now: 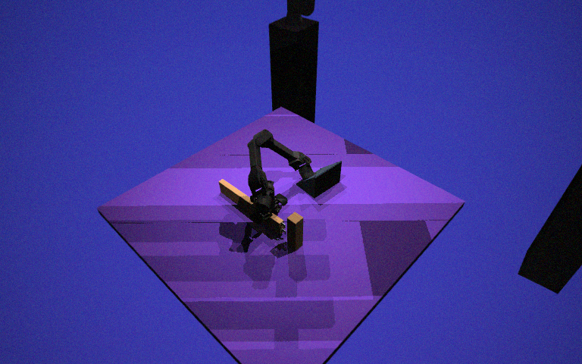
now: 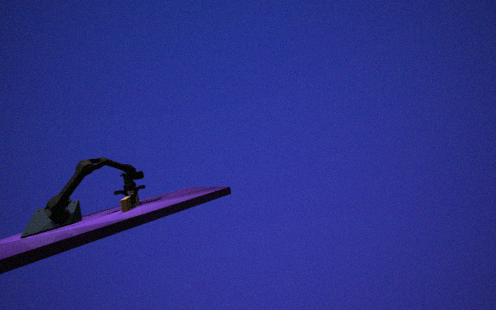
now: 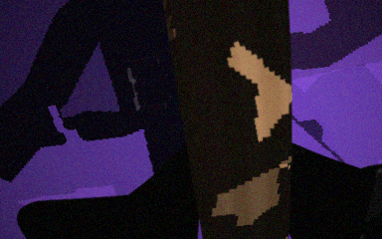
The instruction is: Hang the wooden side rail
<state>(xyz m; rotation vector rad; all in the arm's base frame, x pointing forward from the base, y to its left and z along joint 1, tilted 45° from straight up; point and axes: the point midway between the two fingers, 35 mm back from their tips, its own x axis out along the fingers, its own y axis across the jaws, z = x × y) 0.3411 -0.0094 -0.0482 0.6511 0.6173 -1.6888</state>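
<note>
My gripper tip is now 16 cm to the right of the wooden headboard post, 4 cm below it and 2 cm short of it.
</note>
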